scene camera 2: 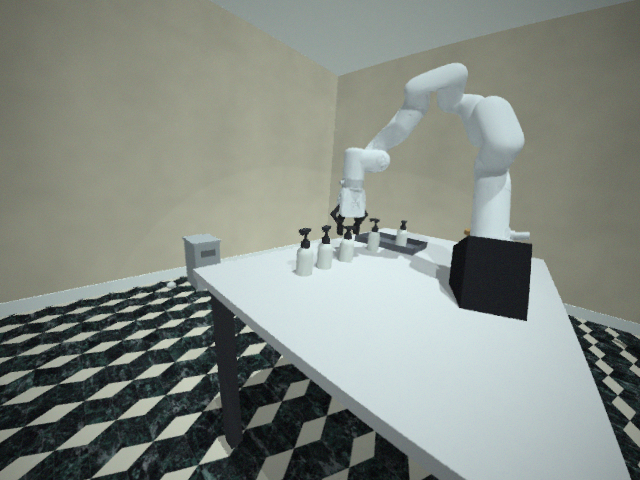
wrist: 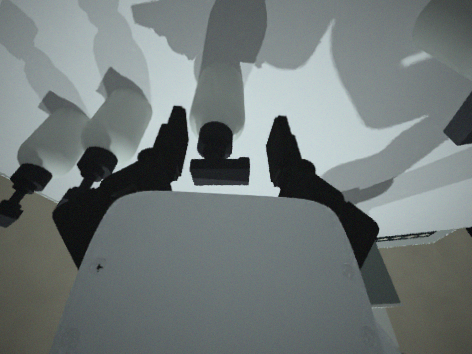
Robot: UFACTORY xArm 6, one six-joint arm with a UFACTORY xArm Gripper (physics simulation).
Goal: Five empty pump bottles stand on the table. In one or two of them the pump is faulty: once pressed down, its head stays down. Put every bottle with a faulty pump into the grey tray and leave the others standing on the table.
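Where they show: gripper, fingertip midpoint: (scene camera 2: 347,234) (wrist: 229,127); arm's base, link origin: (scene camera 2: 487,244).
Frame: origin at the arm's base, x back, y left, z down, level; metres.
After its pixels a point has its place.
My gripper (scene camera 2: 348,230) {z 0.047, x -0.428, y 0.078 m} (wrist: 229,127) {z 0.047, x -0.428, y 0.078 m} is open and empty, its fingers on either side of the upper part of a white bottle (scene camera 2: 346,250) {z 0.095, x -0.402, y 0.116 m} (wrist: 218,97) {z 0.073, x -0.438, y 0.085 m}, third from the left in the scene view. Its black pump head (wrist: 220,171) {z 0.012, x -0.420, y 0.087 m} shows between the fingers; fingers partly hide it in the scene view. Two bottles (scene camera 2: 304,260) {z 0.090, x -0.408, y 0.319 m} (scene camera 2: 324,256) {z 0.095, x -0.407, y 0.230 m} with raised heads stand to its left; they show in the wrist view as two bodies (wrist: 52,140) {z 0.085, x -0.439, y 0.280 m} (wrist: 117,120) {z 0.086, x -0.438, y 0.191 m}. Another bottle (scene camera 2: 373,241) {z 0.095, x -0.411, y -0.098 m} (wrist: 445,35) {z 0.102, x -0.426, y -0.095 m} stands upright before the grey tray (scene camera 2: 415,249) {z 0.119, x -0.268, y -0.223 m}. The fifth bottle (scene camera 2: 401,236) {z 0.084, x -0.355, y -0.265 m} stands in the tray, its head low near the collar.
The white table (scene camera 2: 361,330) {z 0.141, x -0.148, y 0.415 m} carries the black base block (scene camera 2: 493,276) {z 0.057, x 0.032, y 0.103 m} under the arm, right of the bottles. A dark block-like part at the wrist view's right edge is cut off and cannot be told apart. A grey box (scene camera 2: 202,253) stands beyond the table's left edge.
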